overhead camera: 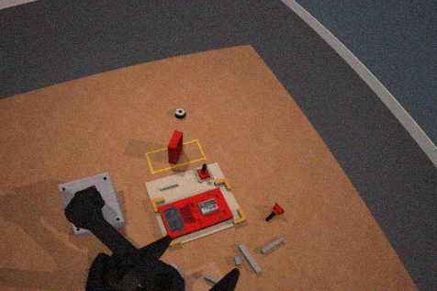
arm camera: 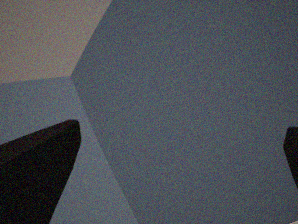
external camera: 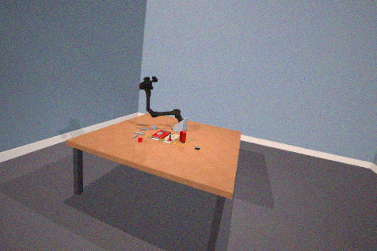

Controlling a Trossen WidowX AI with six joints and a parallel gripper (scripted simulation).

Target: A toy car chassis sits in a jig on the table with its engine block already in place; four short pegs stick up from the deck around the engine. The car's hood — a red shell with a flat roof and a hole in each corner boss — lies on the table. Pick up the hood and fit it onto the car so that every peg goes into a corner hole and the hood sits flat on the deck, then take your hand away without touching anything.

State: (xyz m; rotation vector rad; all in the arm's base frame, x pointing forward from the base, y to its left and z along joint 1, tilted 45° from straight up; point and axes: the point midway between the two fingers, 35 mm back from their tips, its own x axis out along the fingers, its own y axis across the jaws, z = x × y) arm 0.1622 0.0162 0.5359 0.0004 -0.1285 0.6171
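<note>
Right now the red hood is 150 mm ahead of my gripper tip, 460 mm to the left of it and 480 mm below it. Round my gripper tip: grey engine block 160 mm ahead, 240 mm to the left, 500 mm below.
</note>
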